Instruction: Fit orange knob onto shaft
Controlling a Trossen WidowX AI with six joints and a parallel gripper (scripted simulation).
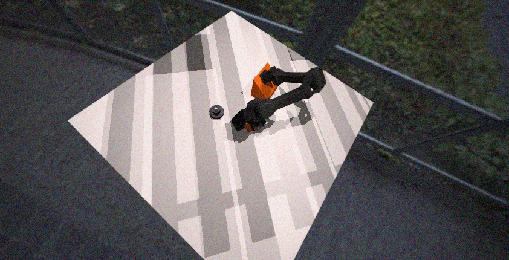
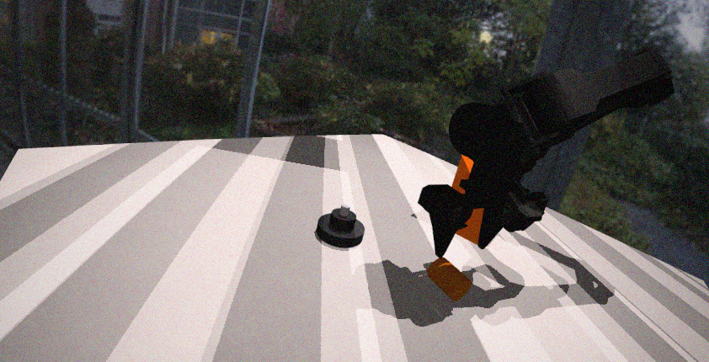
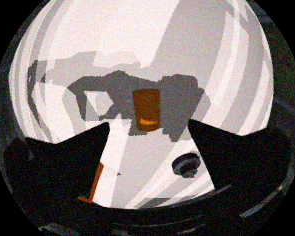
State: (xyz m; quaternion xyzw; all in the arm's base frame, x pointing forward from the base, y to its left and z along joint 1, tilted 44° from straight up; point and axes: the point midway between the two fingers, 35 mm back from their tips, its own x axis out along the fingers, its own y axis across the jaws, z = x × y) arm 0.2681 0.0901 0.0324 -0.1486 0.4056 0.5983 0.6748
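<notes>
The orange knob lies 5 cm below my gripper tip and 1 cm to the left of it. Round my gripper tip: pedestal 20 cm to the right, 4 cm below, 4 cm ahead.
</notes>
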